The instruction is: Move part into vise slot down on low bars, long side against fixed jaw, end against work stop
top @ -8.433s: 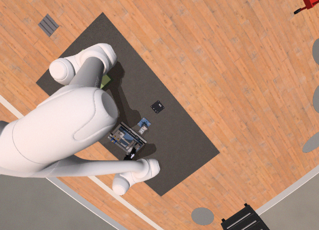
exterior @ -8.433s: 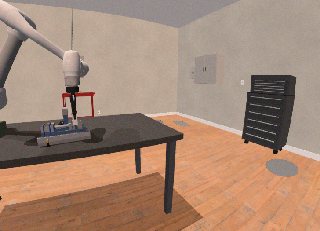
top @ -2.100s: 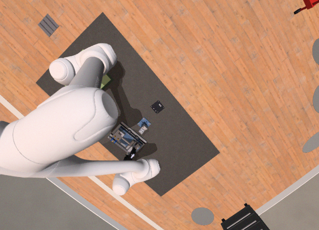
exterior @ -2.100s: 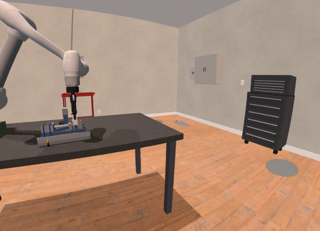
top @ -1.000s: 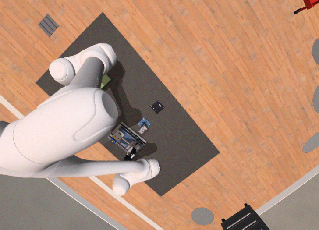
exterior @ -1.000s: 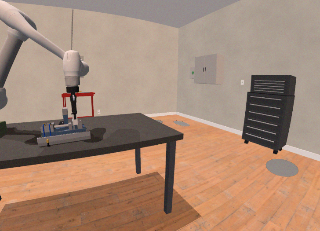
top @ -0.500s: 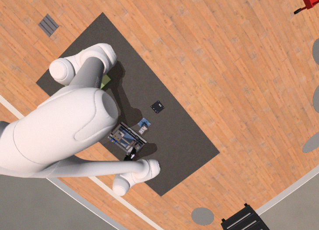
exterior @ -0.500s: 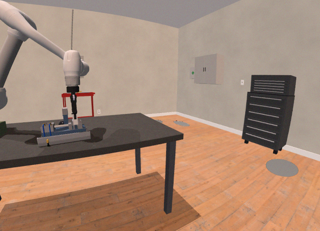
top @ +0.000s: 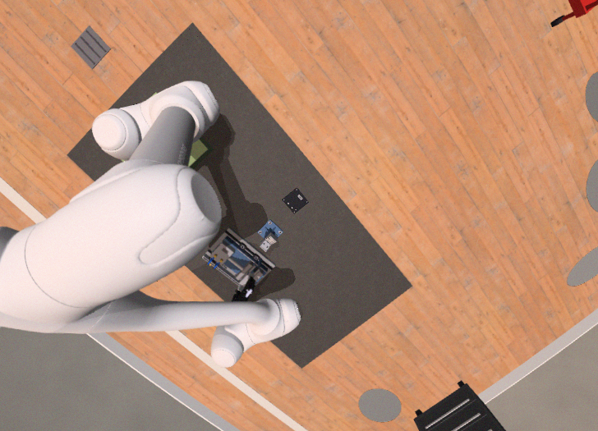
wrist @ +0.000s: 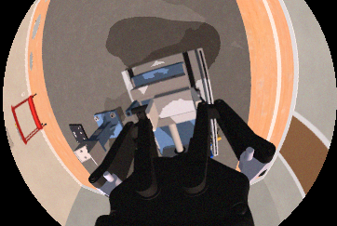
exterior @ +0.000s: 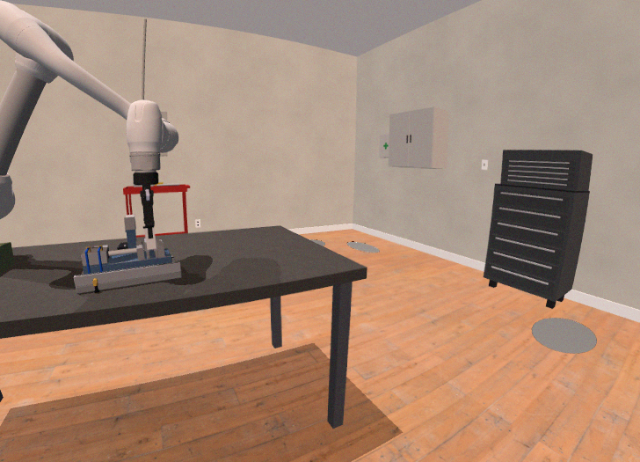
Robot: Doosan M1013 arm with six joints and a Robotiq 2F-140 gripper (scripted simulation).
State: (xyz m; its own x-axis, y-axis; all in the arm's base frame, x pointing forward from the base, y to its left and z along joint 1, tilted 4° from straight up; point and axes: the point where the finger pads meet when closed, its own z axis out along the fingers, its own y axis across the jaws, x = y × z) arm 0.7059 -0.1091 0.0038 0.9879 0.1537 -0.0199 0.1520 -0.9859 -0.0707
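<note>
The part lies 3 cm below my hand. From my hand the other things lie so: black infeed plate (40 cm to the left, 14 cm behind, 12 cm below).
</note>
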